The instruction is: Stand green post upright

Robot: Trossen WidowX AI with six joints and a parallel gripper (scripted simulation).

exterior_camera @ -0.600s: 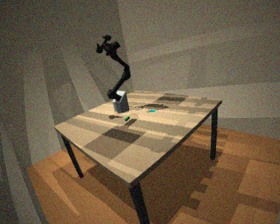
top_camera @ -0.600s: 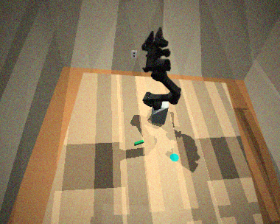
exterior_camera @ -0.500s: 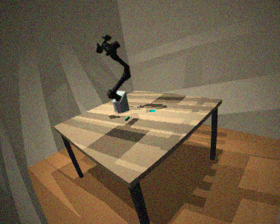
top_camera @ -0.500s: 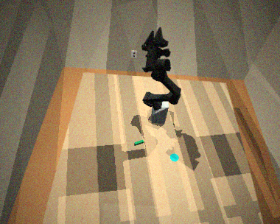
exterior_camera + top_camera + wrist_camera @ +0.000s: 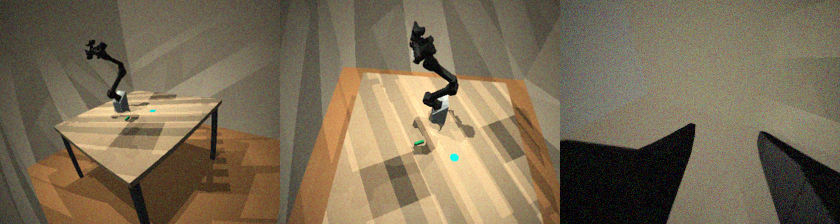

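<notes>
The green post is 72 cm below my gripper tip, 31 cm ahead of it and 13 cm to the left of it. Also, from my gripper tip: cyan circle (72 cm below, 39 cm to the left, 37 cm ahead).
</notes>
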